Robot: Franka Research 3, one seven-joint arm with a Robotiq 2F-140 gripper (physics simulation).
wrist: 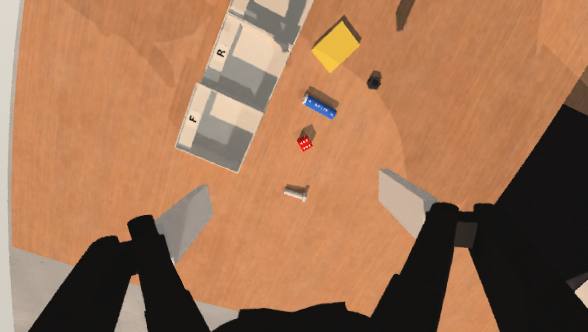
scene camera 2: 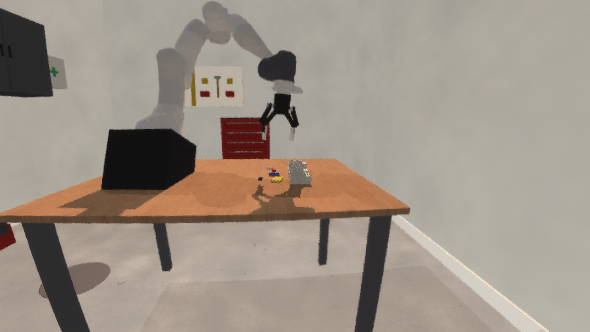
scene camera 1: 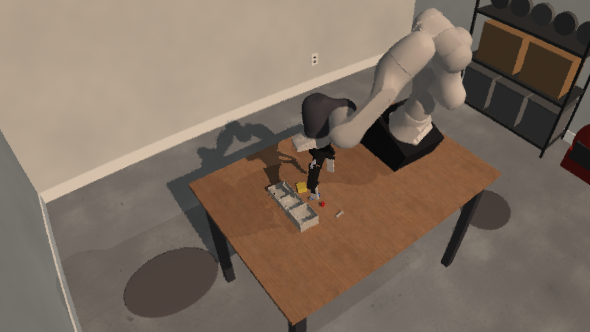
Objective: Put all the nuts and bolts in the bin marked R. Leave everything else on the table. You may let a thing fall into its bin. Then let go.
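Note:
A silvery bolt point(scene camera 1: 339, 213) point(scene camera 2: 269, 168) point(wrist: 295, 193) lies on the table beyond the F end of the bin row. A small black nut point(scene camera 2: 260, 178) point(wrist: 374, 81) lies near the yellow block; in scene camera 1 it does not show, and the gripper stands in front of that area. The bin marked R point(wrist: 220, 52) is next to bin F in the pale bin row point(scene camera 1: 309, 225) point(scene camera 2: 299, 172); its visible floor holds nothing. My gripper point(scene camera 1: 322, 183) point(scene camera 2: 278, 139) point(wrist: 294, 193) is wide open and empty, high above the table. In the wrist view the bolt appears between its fingertips, far below.
A yellow block point(scene camera 1: 301, 187) point(scene camera 2: 277, 179) point(wrist: 336, 46), a blue battery point(scene camera 2: 274, 174) point(wrist: 320, 106) and a red die point(scene camera 1: 322, 204) point(wrist: 304, 143) lie beside the bins. Bin F point(wrist: 189, 122) is at the end nearest the bolt. The arm's black base point(scene camera 1: 400, 145) point(scene camera 2: 137, 160) stands at one table side.

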